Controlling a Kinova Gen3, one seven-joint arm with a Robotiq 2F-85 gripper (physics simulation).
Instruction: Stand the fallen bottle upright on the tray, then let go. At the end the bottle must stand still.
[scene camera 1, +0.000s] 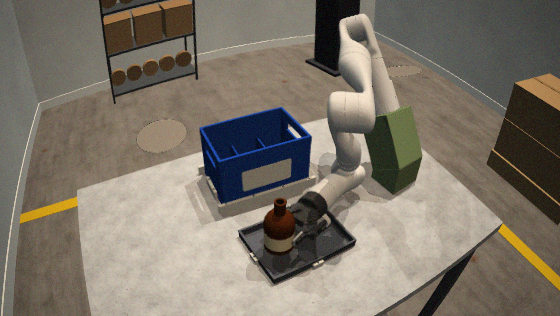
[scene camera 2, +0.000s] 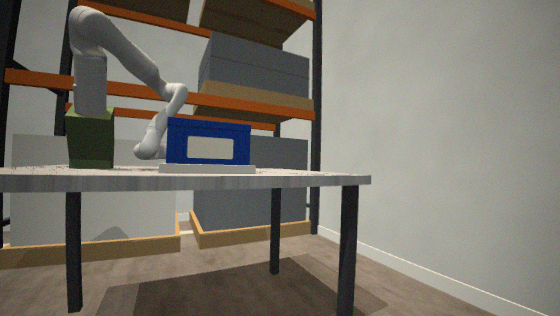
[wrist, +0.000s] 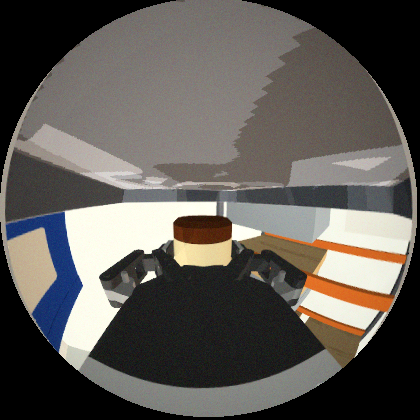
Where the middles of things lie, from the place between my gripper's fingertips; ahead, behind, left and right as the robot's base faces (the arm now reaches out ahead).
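Positions relative to my hand: blue divided crate (scene camera 1: 250, 154), 120 mm behind, 290 mm to the right, 10 mm above; brown bottle (scene camera 1: 279, 223), which I see 40 mm above.
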